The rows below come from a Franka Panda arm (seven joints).
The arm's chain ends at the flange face. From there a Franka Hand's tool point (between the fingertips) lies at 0.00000 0.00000 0.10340 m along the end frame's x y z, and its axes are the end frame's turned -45 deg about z.
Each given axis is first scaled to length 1.
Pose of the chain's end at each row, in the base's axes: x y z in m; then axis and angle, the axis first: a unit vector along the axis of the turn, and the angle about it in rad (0 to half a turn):
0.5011, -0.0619, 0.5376, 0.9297, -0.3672, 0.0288, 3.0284
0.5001, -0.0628, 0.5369, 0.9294, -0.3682, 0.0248, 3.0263
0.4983, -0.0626, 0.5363, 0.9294, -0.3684, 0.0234, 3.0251
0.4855, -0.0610, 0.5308, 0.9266, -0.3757, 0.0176, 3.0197
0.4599, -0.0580, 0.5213, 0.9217, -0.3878, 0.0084, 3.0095
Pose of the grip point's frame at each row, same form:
0.5023, -0.0749, 0.4350, 0.9999, 0.0165, 0.0049, 3.0150
0.5005, -0.0757, 0.4343, 0.9999, 0.0155, 0.0008, 3.0161
0.4984, -0.0755, 0.4337, 0.9999, 0.0153, -0.0007, 3.0161
0.4841, -0.0740, 0.4282, 0.9999, 0.0075, -0.0071, 3.0155
0.4562, -0.0712, 0.4188, 0.9998, -0.0056, -0.0175, 3.0131

